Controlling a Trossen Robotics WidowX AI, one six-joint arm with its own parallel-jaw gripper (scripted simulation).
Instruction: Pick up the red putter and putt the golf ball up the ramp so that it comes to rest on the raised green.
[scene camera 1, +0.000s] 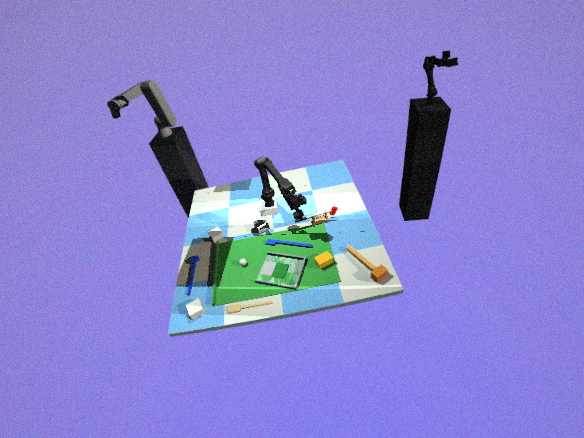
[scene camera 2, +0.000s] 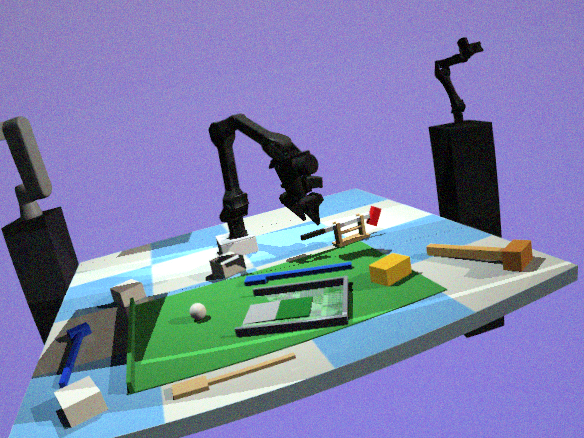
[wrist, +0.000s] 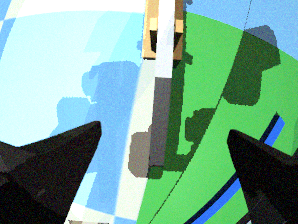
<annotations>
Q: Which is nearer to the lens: the wooden paddle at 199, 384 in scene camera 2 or the orange block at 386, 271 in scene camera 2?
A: The wooden paddle.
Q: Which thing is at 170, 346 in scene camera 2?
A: A green mat.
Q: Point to my gripper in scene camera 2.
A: At 311, 222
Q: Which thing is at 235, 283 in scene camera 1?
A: A green mat.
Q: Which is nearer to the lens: the wooden mallet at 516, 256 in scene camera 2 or the wooden paddle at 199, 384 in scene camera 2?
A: The wooden paddle.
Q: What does my gripper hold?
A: Nothing.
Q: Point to my gripper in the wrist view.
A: At 166, 132
</annotations>
